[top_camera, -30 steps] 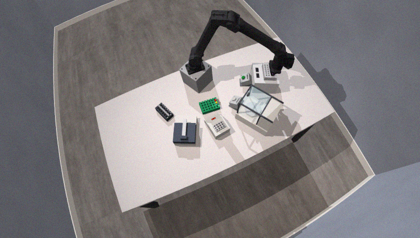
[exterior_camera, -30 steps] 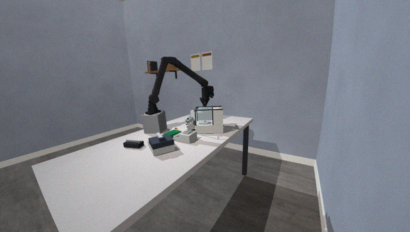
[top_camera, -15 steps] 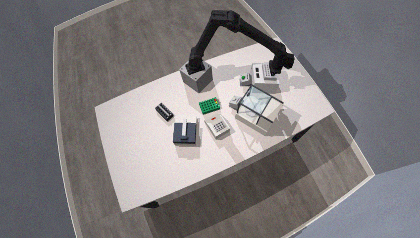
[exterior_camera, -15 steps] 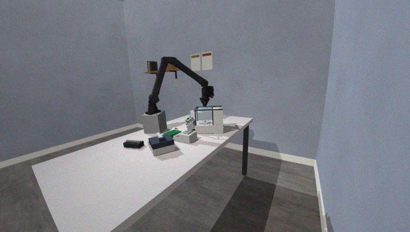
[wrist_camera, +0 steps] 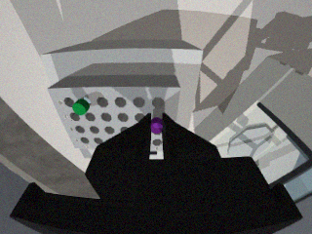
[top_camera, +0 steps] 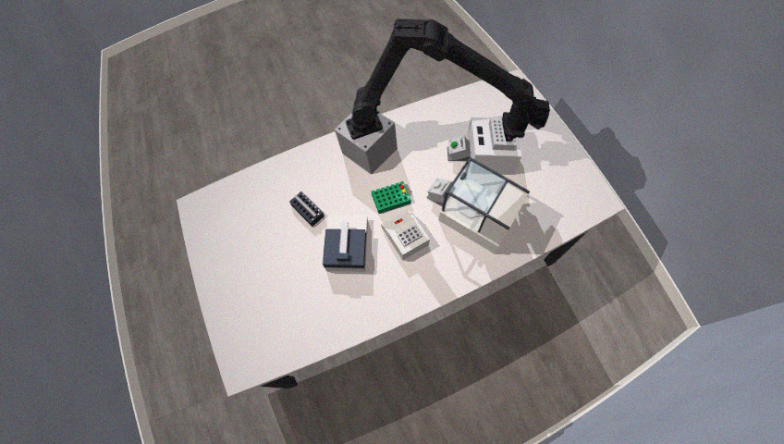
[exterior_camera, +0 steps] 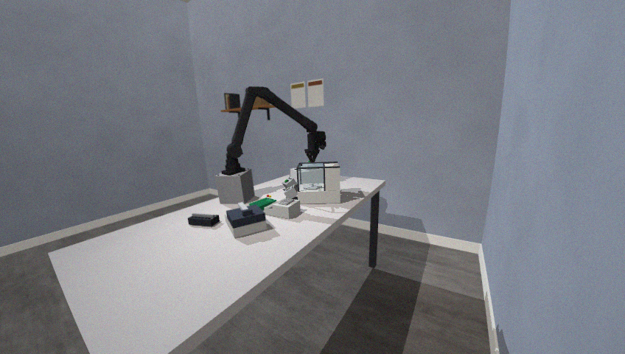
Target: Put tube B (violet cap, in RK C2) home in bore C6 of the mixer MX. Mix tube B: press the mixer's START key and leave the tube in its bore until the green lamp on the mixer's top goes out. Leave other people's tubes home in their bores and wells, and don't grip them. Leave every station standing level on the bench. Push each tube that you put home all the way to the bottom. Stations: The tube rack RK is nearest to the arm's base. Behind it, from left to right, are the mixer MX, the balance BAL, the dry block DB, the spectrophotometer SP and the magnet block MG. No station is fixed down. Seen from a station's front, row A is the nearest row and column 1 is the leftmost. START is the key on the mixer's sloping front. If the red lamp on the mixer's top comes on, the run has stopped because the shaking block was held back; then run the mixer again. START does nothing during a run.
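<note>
The violet-capped tube B lies 20 mm below my hand. Round my hand: green start key: 160 mm to the right, 110 mm below, 110 mm behind; grey bore block: 40 mm behind, 30 mm below, 10 mm to the left; red-capped tube: 410 mm to the right, 150 mm below, 20 mm behind.
</note>
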